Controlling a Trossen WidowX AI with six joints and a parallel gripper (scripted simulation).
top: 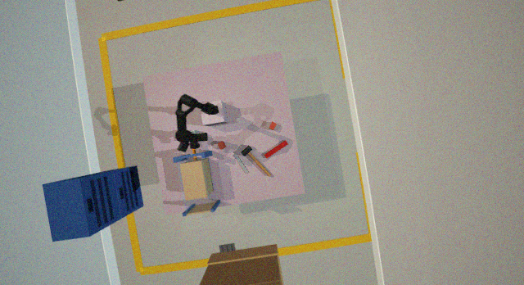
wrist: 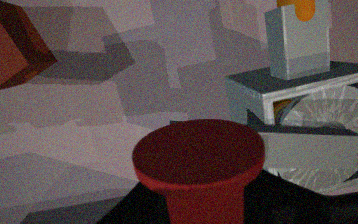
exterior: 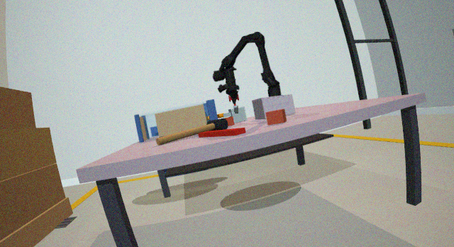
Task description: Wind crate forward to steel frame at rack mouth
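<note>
Right now the winch handle is 1 cm behind my gripper tip, 3 cm to the right of it and 1 cm below it. Also, from my gripper tip: grey winch: 5 cm behind, 10 cm to the right, 8 cm below; blue steel frame: 12 cm ahead, 11 cm to the right, 1 cm below; red knob: 2 cm above.
</note>
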